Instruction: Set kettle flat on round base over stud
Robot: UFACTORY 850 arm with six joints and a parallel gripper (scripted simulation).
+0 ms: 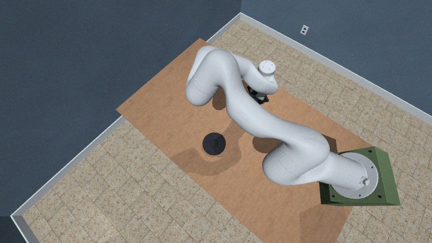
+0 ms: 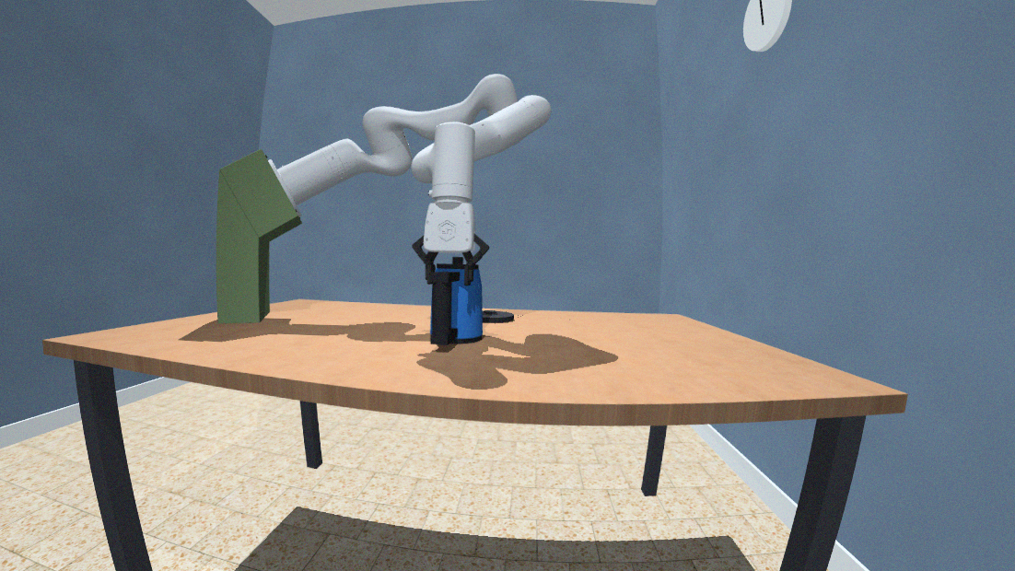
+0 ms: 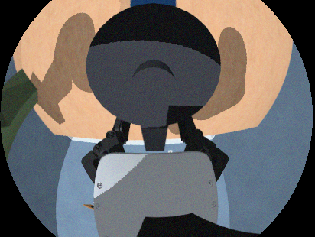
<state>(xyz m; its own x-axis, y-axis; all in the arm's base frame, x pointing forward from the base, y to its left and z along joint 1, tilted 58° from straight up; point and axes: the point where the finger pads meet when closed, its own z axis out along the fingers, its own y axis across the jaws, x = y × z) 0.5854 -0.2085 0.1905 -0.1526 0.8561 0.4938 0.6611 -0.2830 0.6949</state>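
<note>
Right now my hand is 10 mm past the blue kettle, 30 mm to the right of it and 50 mm above it. From my hand the other things lie so: black round base (50 mm behind, 370 mm to the left, 130 mm below).
</note>
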